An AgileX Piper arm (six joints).
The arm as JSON. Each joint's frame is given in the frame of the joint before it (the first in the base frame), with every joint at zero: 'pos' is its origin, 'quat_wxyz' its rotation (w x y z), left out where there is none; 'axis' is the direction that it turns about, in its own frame. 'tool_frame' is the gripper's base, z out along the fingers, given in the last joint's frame.
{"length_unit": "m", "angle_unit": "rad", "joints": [
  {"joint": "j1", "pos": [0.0, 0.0, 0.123], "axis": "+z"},
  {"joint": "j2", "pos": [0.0, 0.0, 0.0], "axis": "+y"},
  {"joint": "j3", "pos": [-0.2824, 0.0, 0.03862], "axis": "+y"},
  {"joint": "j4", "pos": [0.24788, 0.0, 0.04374], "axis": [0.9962, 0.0, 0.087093]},
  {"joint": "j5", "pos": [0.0, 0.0, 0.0], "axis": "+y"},
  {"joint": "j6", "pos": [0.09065, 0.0, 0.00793], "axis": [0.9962, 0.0, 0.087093]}
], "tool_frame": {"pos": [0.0, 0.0, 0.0], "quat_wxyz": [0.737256, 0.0, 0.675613, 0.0]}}
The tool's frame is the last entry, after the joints.
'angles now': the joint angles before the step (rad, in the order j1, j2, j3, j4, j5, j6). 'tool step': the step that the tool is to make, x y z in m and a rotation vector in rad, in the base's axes. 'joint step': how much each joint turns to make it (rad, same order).
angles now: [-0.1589, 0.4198, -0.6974, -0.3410, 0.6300, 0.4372]
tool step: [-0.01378, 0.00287, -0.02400, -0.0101, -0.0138, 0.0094]
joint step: [0.0002, -0.1040, 0.1018, 0.0049, -0.0161, -0.0109]
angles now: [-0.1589, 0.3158, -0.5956, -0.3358, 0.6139, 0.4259]
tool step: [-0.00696, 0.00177, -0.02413, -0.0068, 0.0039, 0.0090]
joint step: [-0.0001, -0.0784, 0.0940, 0.0054, -0.0158, -0.0111]
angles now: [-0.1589, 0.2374, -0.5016, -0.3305, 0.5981, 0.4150]
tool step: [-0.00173, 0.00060, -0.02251, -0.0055, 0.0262, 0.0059]
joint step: [-0.0001, -0.0486, 0.0812, 0.0016, -0.0099, -0.0105]
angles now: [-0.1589, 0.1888, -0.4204, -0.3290, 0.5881, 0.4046]
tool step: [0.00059, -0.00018, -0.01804, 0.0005, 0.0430, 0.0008]
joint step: [0.0002, -0.0217, 0.0585, 0.0004, 0.0046, -0.0075]
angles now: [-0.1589, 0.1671, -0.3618, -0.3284, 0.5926, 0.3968]
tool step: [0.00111, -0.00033, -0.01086, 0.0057, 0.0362, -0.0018]
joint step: [-0.0002, -0.0038, 0.0322, 0.0013, 0.0083, -0.0022]
